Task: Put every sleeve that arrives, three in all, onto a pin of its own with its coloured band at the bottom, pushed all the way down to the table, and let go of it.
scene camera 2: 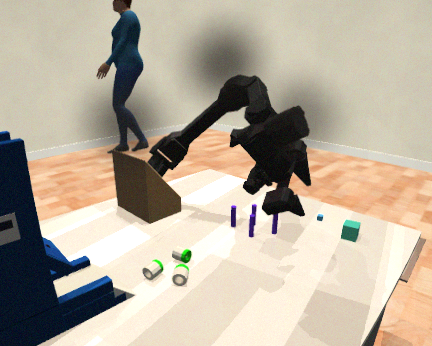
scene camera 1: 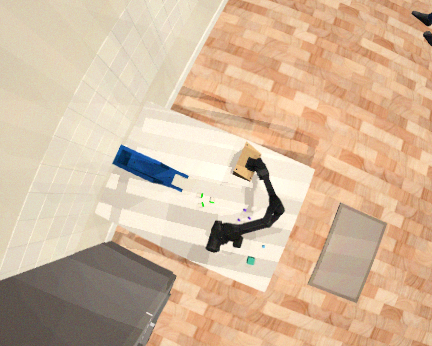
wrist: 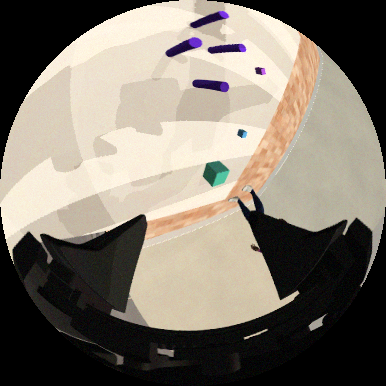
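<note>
Three pale sleeves with green bands lie on their sides near the blue chute: the left one [scene camera 1: 202, 195] [scene camera 2: 153, 269] has its band at the far right end; another [scene camera 2: 182, 255] has its band at the right; the front one [scene camera 2: 180, 275] has its band at the back. Four bare purple pins stand upright: one pin [scene camera 2: 233, 216], a second [scene camera 2: 251, 226], a third [scene camera 2: 274, 223] and a fourth [scene camera 2: 254, 208]; all show in the wrist view, where the nearest pin [wrist: 211, 85] is at upper centre. My gripper [scene camera 2: 304, 199] [wrist: 198, 218] is open and empty, raised above the table, clear of sleeves and pins.
The blue chute [scene camera 1: 150, 169] [scene camera 2: 15, 190] stands at the table's left. A brown wedge block [scene camera 1: 241, 162] [scene camera 2: 132, 192] is by the arm's base. A teal cube [scene camera 1: 251, 260] [scene camera 2: 350, 230] [wrist: 216, 173], a small blue cube [scene camera 1: 263, 246] [scene camera 2: 320, 217] [wrist: 242, 133] and a small purple cube [wrist: 260, 71] lie beyond the pins.
</note>
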